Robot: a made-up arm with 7 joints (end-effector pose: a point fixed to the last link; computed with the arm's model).
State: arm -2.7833 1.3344 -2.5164 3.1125 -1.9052 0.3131 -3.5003
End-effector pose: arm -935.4 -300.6 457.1 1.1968 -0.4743 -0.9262
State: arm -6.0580 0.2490 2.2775 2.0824 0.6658 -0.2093 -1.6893
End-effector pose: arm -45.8 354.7 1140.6 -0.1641 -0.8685 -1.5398
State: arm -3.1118 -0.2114 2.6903 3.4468 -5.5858 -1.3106 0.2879
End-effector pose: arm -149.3 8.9 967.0 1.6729 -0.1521 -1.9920
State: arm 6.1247 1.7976 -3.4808 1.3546 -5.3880 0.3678 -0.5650
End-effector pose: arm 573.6 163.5 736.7 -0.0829 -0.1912 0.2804
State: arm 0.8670 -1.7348 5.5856 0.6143 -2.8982 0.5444 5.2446
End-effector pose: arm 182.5 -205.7 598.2 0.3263 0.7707 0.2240
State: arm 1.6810 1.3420 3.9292 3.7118 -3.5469 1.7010 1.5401
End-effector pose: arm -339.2 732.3 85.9 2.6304 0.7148 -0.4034
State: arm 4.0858 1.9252 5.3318 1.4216 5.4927 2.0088 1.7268
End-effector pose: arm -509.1 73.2 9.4 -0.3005 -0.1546 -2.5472
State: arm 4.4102 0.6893 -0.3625 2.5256 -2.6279 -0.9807 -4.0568
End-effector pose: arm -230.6 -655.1 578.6 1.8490 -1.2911 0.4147
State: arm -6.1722 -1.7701 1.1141 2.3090 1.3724 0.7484 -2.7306
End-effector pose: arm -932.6 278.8 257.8 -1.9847 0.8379 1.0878
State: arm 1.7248 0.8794 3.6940 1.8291 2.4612 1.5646 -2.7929
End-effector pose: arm 277.0 399.4 1024.7 -0.2478 1.7506 1.7691
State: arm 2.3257 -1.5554 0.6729 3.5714 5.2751 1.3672 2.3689
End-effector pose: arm 774.1 -516.1 188.4 0.5524 0.4080 1.7854
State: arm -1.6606 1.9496 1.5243 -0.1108 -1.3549 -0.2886 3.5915
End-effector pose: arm 115.7 17.4 439.8 -0.4407 1.0214 2.0449
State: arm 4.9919 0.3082 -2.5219 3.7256 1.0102 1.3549 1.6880
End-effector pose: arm 218.7 -492.9 1001.6 -0.0891 -1.2864 1.2914
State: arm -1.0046 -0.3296 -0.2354 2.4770 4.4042 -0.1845 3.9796
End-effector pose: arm 79.2 -12.5 1192.5 -0.0771 0.4999 -2.1857
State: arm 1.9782 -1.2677 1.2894 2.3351 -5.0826 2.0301 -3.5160
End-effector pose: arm -56.3 -813.1 411.2 -2.2134 -1.7779 0.0926
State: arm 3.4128 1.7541 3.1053 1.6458 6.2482 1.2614 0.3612
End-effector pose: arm -516.9 -170.0 767.4 -1.2906 0.1285 -2.2441
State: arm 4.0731 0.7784 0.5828 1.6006 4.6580 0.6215 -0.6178
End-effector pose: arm -159.7 -801.2 281.0 2.3965 -0.0119 -0.6861
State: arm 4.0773 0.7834 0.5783 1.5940 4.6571 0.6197 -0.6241
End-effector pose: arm -156.9 -799.9 273.2 2.4080 0.0052 -0.6859
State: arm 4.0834 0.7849 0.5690 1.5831 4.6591 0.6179 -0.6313
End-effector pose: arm -154.2 -797.1 264.8 2.4223 0.0234 -0.6893
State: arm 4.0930 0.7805 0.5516 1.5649 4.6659 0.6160 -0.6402
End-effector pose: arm -151.6 -791.9 255.5 2.4415 0.0441 -0.6985
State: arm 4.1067 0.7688 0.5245 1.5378 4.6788 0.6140 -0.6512
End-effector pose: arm -149.6 -783.7 245.4 2.4666 0.0665 -0.7149
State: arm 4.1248 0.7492 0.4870 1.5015 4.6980 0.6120 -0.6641
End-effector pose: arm -148.9 -772.1 235.1 2.4974 0.0885 -0.7391
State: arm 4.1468 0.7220 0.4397 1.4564 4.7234 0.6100 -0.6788
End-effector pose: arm -150.3 -756.8 225.1 2.5335 0.1071 -0.7707
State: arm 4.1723 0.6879 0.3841 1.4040 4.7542 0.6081 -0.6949
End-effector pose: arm -154.4 -738.2 216.6 2.5733 0.1190 -0.8083
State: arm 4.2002 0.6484 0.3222 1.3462 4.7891 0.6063 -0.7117
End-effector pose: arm -161.3 -716.5 210.2 2.6153 0.1206 -0.8497
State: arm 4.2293 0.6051 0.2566 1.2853 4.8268 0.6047 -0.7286
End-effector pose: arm -170.8 -692.5 206.5 2.6576 0.1094 -0.8917
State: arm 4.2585 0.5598 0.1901 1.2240 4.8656 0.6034 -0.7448
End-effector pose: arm -182.0 -667.2 205.7 2.6980 0.0847 -0.9314
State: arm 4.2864 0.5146 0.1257 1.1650 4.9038 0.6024 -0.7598
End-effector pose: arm -193.7 -641.8 207.5 2.7346 0.0480 -0.9657
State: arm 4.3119 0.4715 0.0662 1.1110 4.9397 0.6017 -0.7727
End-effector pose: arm -205.1 -617.7 211.2 2.7656 0.0026 -0.9927
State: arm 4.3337 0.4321 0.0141 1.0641 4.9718 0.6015 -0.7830
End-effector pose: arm -215.3 -596.0 216.1 2.7898 -0.0475 -1.0121
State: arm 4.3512 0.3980 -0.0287 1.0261 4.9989 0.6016 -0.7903
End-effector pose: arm -223.7 -577.8 221.6 2.8066 -0.0969 -1.0243
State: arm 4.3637 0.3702 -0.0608 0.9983 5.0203 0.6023 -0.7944
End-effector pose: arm -230.4 -564.1 227.3 2.8157 -0.1420 -1.0312
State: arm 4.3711 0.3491 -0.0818 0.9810 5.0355 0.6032 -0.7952
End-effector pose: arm -235.3 -555.1 233.2 2.8172 -0.1795 -1.0344
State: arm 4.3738 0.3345 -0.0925 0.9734 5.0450 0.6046 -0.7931
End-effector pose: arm -238.7 -550.8 238.9 2.8124 -0.2086 -1.0357
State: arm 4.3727 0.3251 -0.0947 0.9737 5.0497 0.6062 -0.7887
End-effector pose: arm -240.8 -550.2 244.6 2.8026 -0.2299 -1.0359
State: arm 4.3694 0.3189 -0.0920 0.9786 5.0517 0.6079 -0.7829
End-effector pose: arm -242.3 -551.8 250.3 2.7899 -0.2466 -1.0356
